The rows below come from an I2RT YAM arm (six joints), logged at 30 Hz.
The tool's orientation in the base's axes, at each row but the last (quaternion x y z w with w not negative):
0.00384, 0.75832, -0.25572, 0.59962
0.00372, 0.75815, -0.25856, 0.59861
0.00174, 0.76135, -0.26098, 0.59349
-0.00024, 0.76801, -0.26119, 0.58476
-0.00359, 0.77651, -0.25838, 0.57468
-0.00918, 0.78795, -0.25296, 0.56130
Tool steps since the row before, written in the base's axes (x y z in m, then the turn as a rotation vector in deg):
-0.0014, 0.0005, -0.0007, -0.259, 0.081, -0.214
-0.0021, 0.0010, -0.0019, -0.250, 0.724, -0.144
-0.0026, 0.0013, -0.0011, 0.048, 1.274, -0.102
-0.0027, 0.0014, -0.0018, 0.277, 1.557, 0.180
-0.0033, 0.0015, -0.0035, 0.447, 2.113, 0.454
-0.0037, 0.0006, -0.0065, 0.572, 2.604, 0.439
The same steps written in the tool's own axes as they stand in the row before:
0.0009, 0.0003, -0.0014, 0.243, 0.071, -0.235
0.0020, 0.0009, -0.0020, -0.018, 0.604, -0.492
0.0014, 0.0007, -0.0027, -0.313, 1.156, -0.449
0.0020, 0.0011, -0.0027, -0.725, 1.357, -0.408
0.0038, 0.0018, -0.0028, -1.195, 1.777, -0.533
0.0069, 0.0022, -0.0020, -1.375, 2.245, -0.609

